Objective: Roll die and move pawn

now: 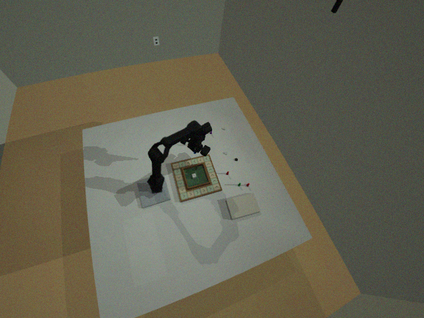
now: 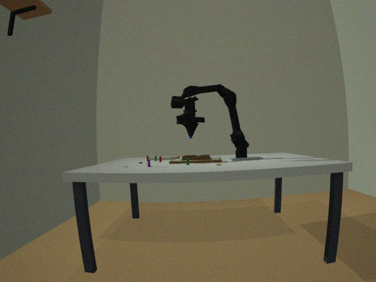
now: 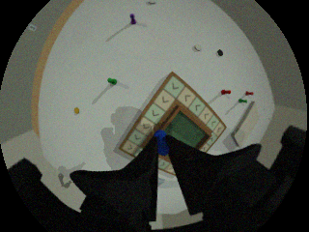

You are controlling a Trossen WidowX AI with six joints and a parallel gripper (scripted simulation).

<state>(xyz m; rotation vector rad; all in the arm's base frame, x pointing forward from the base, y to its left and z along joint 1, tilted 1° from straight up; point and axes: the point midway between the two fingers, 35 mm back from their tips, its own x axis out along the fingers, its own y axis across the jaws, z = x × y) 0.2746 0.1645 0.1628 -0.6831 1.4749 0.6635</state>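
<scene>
The white die lies 2 cm behind my gripper tip, 12 cm to the right of it and 12 cm below it. Round my gripper tip: blue pawn (1 cm above); purple pawn (16 cm ahead, 24 cm to the left, 13 cm below); black disc (31 cm ahead, 2 cm to the right, 14 cm below).
</scene>
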